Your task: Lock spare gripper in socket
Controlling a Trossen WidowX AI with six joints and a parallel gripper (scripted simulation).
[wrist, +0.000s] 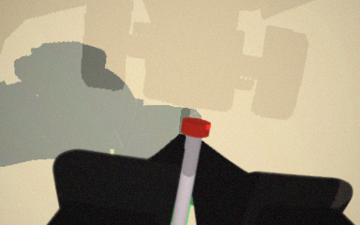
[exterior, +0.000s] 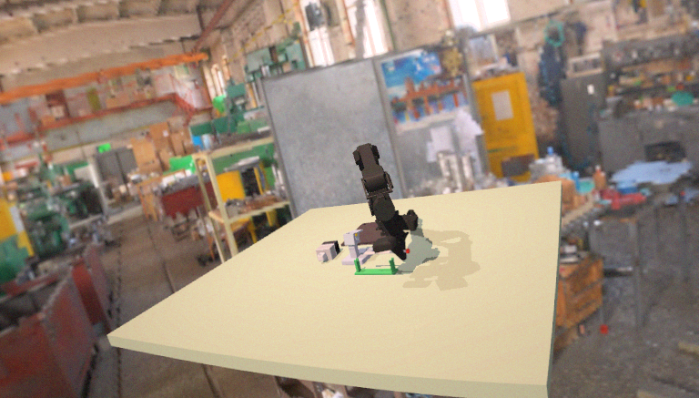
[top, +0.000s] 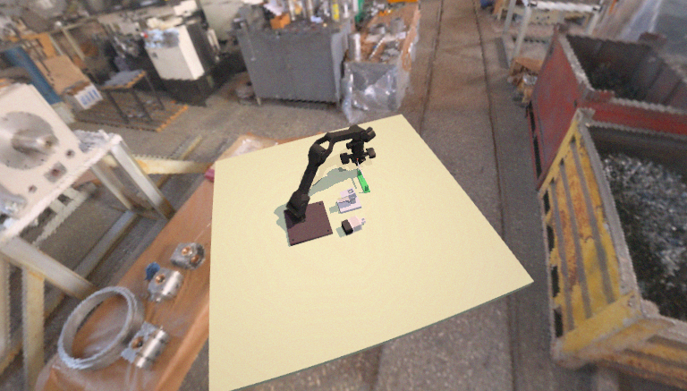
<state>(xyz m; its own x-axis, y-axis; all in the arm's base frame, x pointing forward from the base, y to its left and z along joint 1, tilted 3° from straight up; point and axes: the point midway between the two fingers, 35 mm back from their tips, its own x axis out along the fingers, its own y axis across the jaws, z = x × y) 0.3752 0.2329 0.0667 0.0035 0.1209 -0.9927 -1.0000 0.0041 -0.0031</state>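
Right now my gripper tip is 10 cm to the left of the green cradle and 2 cm above it. The rest, counted from my gripper tip: spare gripper 36 cm to the right, 12 cm behind, 2 cm below; then mount 22 cm to the right, 11 cm behind, 1 cm above.
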